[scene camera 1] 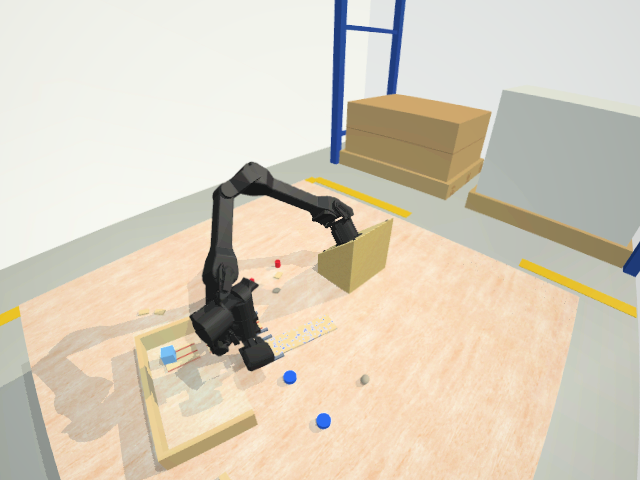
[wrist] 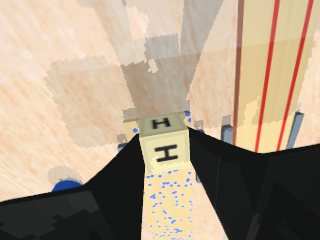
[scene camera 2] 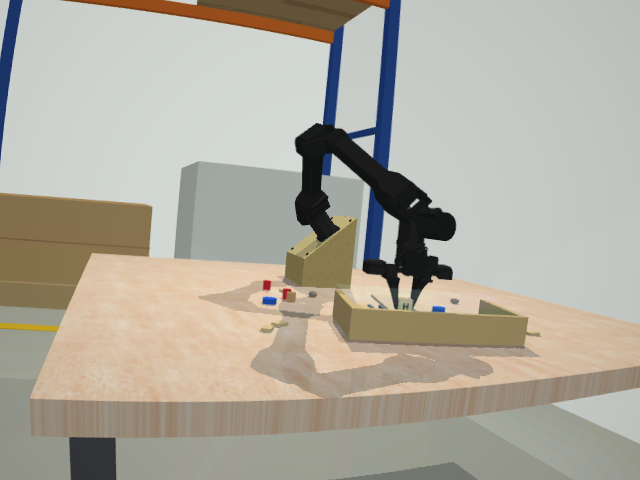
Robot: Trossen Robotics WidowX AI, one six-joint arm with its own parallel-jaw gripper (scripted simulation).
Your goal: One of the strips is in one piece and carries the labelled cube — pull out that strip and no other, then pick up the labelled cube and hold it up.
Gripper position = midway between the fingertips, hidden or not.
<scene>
I see my gripper point(scene camera 1: 251, 354) and a labelled cube point(wrist: 164, 139).
My gripper also shows in the wrist view point(wrist: 162, 134).
</scene>
